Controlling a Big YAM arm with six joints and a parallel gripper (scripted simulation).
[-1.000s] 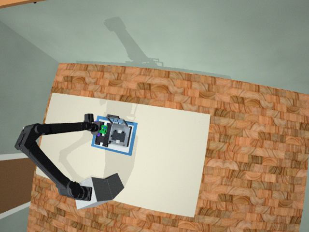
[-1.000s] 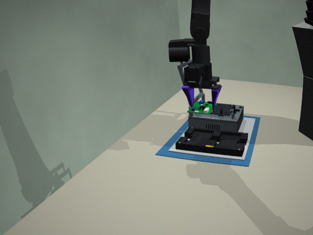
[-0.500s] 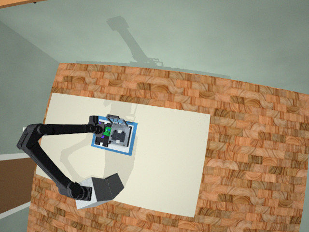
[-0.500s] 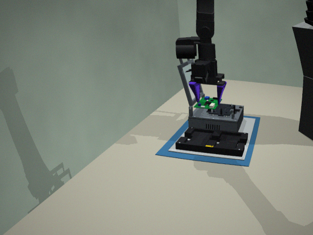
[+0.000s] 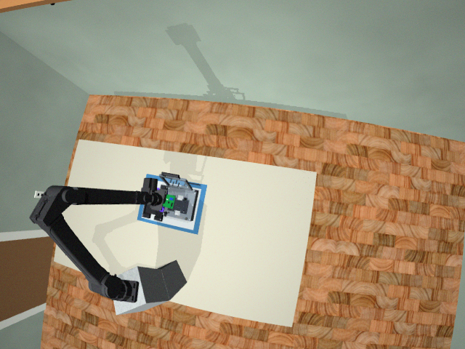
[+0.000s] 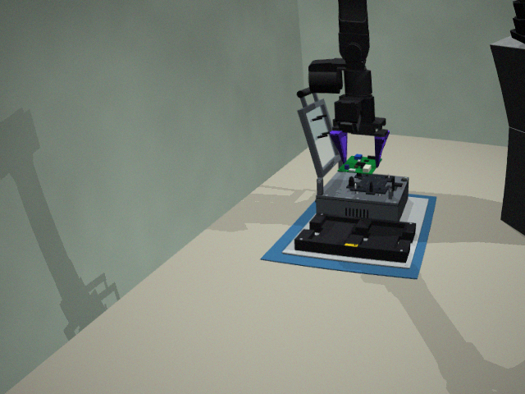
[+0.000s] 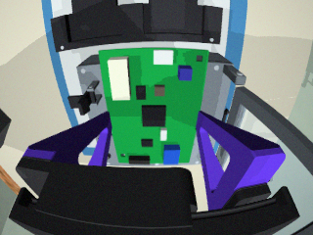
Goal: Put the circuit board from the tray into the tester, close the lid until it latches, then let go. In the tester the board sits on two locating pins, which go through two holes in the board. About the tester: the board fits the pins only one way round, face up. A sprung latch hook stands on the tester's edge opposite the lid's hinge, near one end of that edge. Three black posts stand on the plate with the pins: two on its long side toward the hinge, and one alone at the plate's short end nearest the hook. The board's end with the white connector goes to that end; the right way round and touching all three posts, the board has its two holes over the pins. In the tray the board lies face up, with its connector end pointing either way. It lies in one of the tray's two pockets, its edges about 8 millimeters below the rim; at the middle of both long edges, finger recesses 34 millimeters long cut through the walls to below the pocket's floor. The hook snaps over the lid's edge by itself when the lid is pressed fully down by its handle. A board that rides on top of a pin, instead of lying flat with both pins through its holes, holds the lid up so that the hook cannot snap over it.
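My gripper is now 30 mm to the left of the tester, 20 mm above it and 10 mm short of it. The rest, counted from my hand: tester lid: 100 mm ahead, 80 mm to the right, 50 mm above; tester plate: 60 mm below, 50 mm to the right, 20 mm behind; green circuit board: right at my hand.
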